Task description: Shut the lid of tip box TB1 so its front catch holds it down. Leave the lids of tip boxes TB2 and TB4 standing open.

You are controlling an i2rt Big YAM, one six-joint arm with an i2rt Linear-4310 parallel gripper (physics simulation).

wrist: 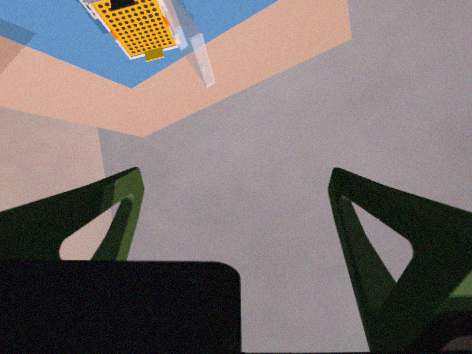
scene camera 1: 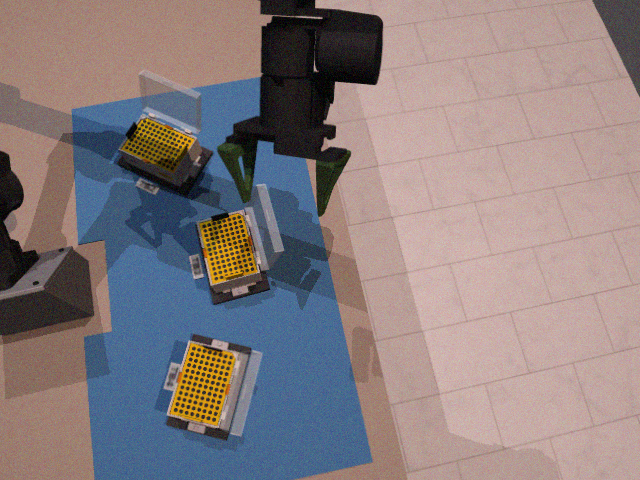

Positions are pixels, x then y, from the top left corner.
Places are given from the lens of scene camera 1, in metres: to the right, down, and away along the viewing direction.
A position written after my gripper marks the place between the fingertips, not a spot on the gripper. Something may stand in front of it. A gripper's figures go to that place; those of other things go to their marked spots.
my gripper (scene camera 1: 282, 208): -0.04, -0.04, 0.63
clear lid (scene camera 1: 235, 411): -0.13, 0.26, 0.81
clear lid (scene camera 1: 267, 241): -0.09, 0.00, 0.88
clear lid (scene camera 1: 164, 99): -0.29, -0.26, 0.96
